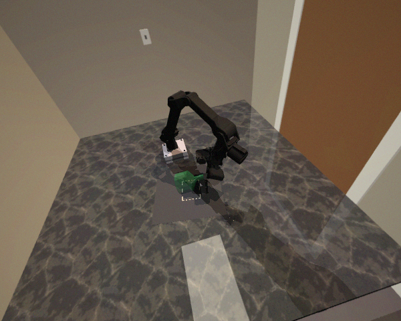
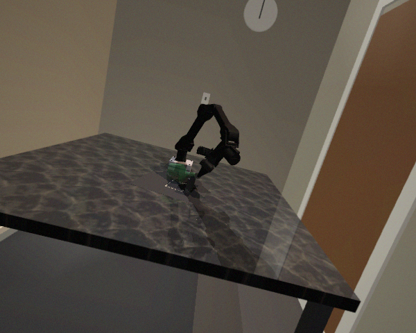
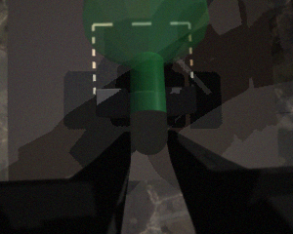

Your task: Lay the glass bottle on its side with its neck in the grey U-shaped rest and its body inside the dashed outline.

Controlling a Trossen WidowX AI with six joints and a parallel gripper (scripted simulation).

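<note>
The green glass bottle is 10 mm behind my gripper tip, 50 mm to the right of it and 10 mm below it. The rest, counted from my gripper tip: dark mat (20 mm behind, 100 mm to the right, 70 mm below).
</note>
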